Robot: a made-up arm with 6 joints.
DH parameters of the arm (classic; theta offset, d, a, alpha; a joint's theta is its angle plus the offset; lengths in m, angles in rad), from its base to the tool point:
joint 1: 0 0.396 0 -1.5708
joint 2: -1.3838 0 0.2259 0
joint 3: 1.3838 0 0.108 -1.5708
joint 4: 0 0.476 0 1.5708
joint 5: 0 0 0.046 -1.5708
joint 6: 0 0.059 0 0
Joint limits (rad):
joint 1: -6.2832..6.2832
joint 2: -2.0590..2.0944
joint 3: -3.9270..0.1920
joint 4: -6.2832..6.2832
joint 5: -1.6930..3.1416
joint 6: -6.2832..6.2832
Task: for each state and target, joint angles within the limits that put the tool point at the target. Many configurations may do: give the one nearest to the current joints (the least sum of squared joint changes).
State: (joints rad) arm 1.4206 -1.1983 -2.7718 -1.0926 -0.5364 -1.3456
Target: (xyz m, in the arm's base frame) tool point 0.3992 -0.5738 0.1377
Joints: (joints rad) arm 2.2579 -1.8184 -3.0980 -0.9930 -0.4202 -1.3456
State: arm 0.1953 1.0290 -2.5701 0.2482 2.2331 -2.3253
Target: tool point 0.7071 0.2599 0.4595
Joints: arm 0.3314 1.2078 -2.7165 0.2978 1.4595 -2.3253
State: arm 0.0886 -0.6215 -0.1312 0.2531 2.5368 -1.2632
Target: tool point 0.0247 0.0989 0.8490
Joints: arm 0.8178 -1.3187 -1.0161 0.7493 2.4636 -1.2632
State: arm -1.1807 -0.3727 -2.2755 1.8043 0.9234 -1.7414
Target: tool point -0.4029 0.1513 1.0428
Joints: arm -0.3295 -1.0243 -2.4050 1.7978 0.8386 -1.7414
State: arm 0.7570 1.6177 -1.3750 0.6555 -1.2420 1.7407
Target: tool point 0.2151 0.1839 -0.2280
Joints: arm 0.8454 1.9654 -1.8016 0.5478 -0.8782 1.7407
